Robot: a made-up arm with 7 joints.
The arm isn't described. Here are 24 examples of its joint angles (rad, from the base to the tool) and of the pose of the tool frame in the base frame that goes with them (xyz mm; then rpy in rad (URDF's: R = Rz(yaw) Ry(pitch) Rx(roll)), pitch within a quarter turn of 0, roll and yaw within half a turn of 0).
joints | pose
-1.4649 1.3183 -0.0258 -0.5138 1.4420 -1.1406 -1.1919 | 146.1 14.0 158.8 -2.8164 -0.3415 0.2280
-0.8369 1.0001 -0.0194 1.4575 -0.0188 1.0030 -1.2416 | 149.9 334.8 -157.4 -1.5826 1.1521 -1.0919
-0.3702 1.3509 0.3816 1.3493 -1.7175 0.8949 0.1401 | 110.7 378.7 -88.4 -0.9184 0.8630 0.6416
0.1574 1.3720 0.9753 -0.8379 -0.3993 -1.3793 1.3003 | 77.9 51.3 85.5 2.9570 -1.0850 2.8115
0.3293 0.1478 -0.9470 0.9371 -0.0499 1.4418 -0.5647 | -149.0 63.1 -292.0 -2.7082 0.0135 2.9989
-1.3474 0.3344 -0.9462 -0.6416 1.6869 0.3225 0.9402 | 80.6 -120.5 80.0 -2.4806 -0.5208 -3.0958
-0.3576 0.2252 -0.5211 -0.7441 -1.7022 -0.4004 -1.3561 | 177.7 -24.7 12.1 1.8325 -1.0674 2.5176
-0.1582 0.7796 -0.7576 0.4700 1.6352 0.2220 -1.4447 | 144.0 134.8 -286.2 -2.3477 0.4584 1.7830
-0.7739 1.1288 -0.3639 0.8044 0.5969 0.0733 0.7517 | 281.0 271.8 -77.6 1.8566 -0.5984 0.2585
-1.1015 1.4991 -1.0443 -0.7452 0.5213 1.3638 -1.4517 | 217.6 42.4 -9.5 2.1365 1.0505 0.7886
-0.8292 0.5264 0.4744 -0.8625 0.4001 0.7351 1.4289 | 140.3 121.9 137.6 -0.9232 -0.2549 2.3520
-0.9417 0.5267 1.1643 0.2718 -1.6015 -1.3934 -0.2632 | 137.9 310.6 -27.9 -2.1097 0.1045 2.4553
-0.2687 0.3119 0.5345 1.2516 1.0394 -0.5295 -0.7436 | 99.2 184.8 -321.8 -0.2572 1.0963 -1.2048
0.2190 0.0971 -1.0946 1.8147 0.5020 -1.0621 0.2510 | -174.6 94.8 -287.4 -0.5906 0.8373 -1.7866
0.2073 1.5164 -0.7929 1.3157 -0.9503 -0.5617 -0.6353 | 19.9 408.9 -67.6 1.7252 1.0075 1.0784
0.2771 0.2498 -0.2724 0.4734 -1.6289 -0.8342 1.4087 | 47.6 131.6 -302.3 0.5673 0.6197 2.7014
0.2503 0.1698 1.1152 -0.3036 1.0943 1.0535 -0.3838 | -3.6 301.6 -76.9 1.4122 0.2247 2.0152
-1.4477 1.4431 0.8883 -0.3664 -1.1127 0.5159 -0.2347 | -28.1 137.4 237.1 1.7862 -1.1343 -1.6552
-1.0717 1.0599 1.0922 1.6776 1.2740 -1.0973 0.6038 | 244.4 289.5 -82.4 0.6213 -0.7568 0.5554
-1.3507 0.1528 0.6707 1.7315 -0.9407 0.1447 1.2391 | 314.9 20.7 -195.4 1.4584 1.2462 2.6735
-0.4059 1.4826 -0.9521 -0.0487 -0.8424 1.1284 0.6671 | 146.9 196.9 -195.8 2.0223 0.4574 1.2482
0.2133 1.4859 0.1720 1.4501 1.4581 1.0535 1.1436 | -4.2 400.6 28.6 -2.1822 -0.1905 0.2046
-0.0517 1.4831 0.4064 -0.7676 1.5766 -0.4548 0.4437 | 187.8 46.0 17.3 3.1116 0.2563 -1.1831
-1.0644 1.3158 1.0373 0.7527 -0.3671 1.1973 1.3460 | 146.9 355.2 81.9 0.2640 0.5809 2.2014
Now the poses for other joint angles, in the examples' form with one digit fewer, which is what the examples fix.
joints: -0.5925 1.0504 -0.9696 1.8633 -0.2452 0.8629 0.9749
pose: 27 382 -100 2.499 -0.890 1.509
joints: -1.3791 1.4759 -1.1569 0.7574 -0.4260 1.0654 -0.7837
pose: 251 302 9 1.313 1.026 1.217
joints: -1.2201 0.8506 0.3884 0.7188 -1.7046 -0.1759 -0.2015
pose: 292 257 79 -1.593 -0.717 0.722
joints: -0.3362 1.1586 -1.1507 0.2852 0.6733 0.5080 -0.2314
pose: 145 181 -259 2.685 0.903 0.692
